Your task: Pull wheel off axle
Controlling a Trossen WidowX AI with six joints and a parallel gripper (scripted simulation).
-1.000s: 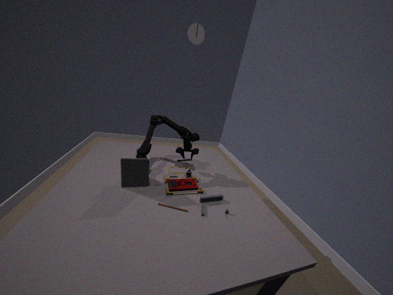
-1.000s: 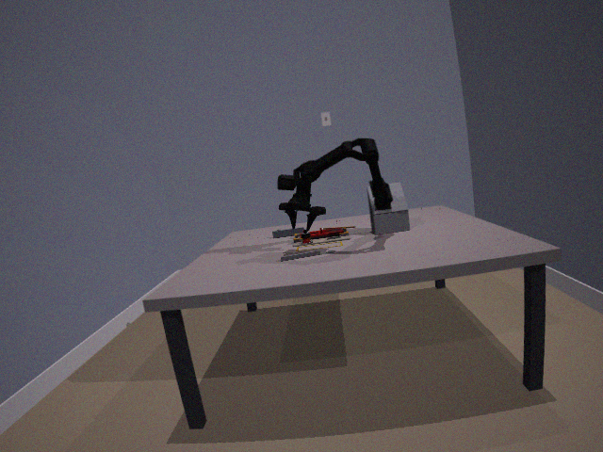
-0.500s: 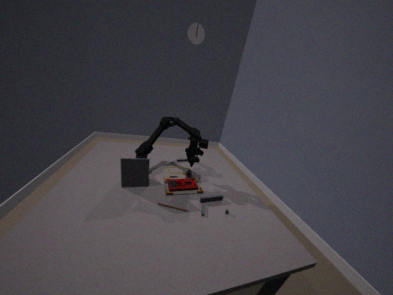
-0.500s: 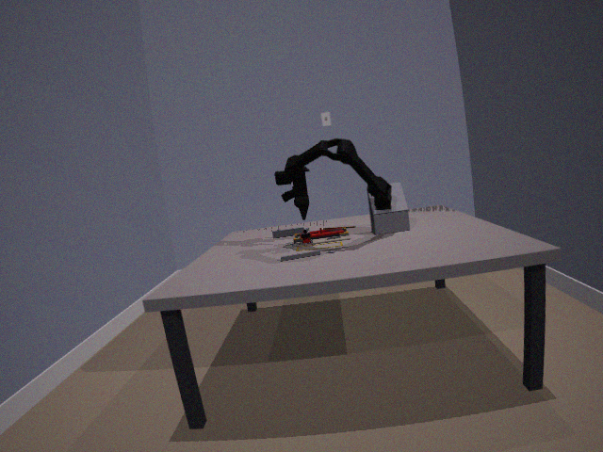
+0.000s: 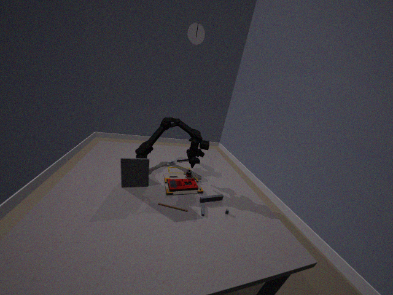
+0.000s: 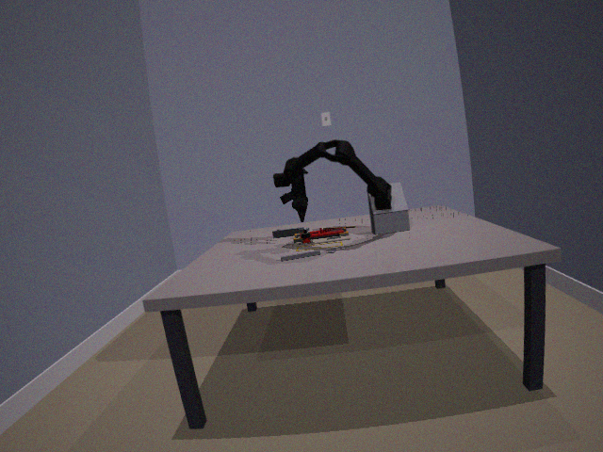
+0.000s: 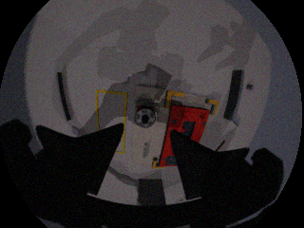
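Right now my gripper tip is 60 mm above the dark wheel and 10 mm past it. From my gripper tip the other things lie so: short grey piece (330 mm to the right, 90 mm below, 10 mm ahead); dark rod (260 mm to the left, 90 mm below, 10 mm ahead); thin wooden stick (300 mm to the right, 160 mm behind, 100 mm below).
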